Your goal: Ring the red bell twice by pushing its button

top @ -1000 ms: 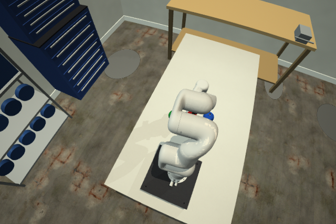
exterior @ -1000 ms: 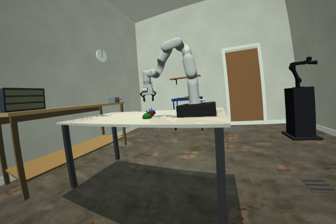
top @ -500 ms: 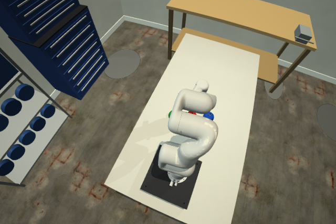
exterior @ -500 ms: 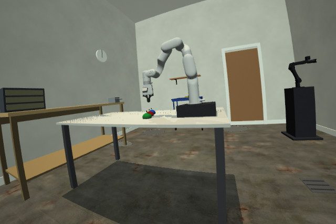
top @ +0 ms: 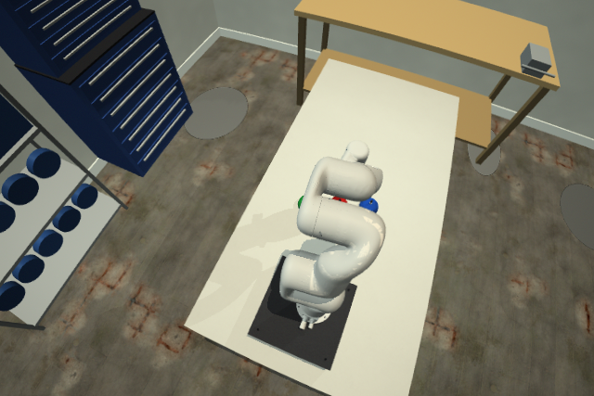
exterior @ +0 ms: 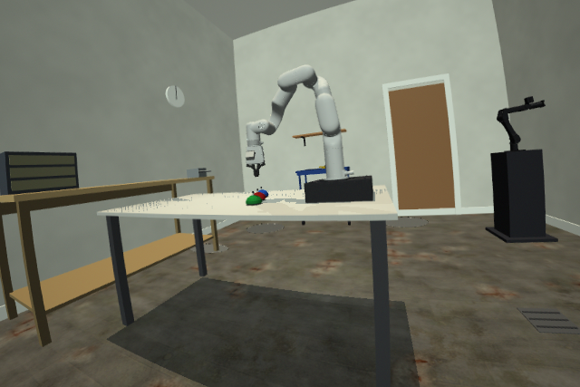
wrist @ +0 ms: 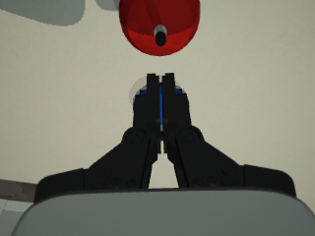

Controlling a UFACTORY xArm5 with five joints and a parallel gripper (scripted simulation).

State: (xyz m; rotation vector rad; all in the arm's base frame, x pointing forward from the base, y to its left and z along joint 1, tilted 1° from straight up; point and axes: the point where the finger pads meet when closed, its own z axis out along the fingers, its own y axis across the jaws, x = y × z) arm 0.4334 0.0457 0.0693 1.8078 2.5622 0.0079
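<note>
Now: the red bell 110 mm below my hand. Also, from my hand: blue bell 130 mm to the right, 110 mm below, 50 mm ahead; green bell 130 mm to the left, 110 mm below, 40 mm behind.
</note>
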